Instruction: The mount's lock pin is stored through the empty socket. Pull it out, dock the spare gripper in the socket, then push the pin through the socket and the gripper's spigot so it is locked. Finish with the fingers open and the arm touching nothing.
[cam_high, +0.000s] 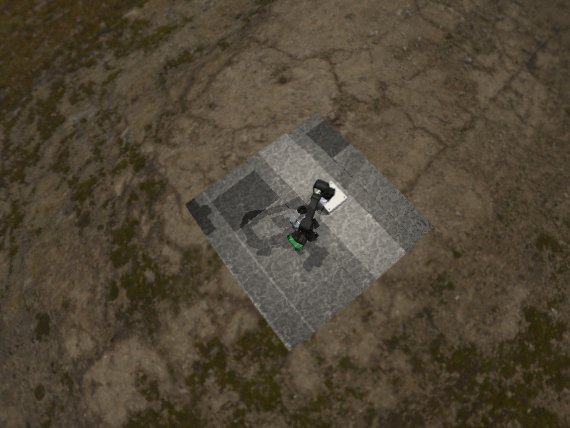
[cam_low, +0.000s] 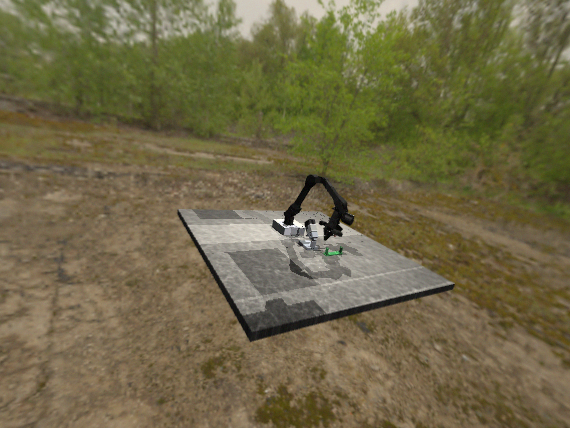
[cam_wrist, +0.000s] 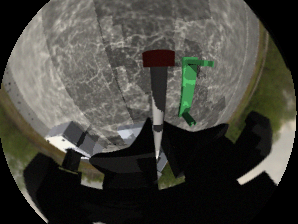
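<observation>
Right now the grey mount is 3 cm behind my gripper tip and 9 cm to the right of it. The rest, counted from my gripper tip: green mount (9 cm ahead, 3 cm below); then spare gripper (5 cm behind, 9 cm to the right, 7 cm above).
</observation>
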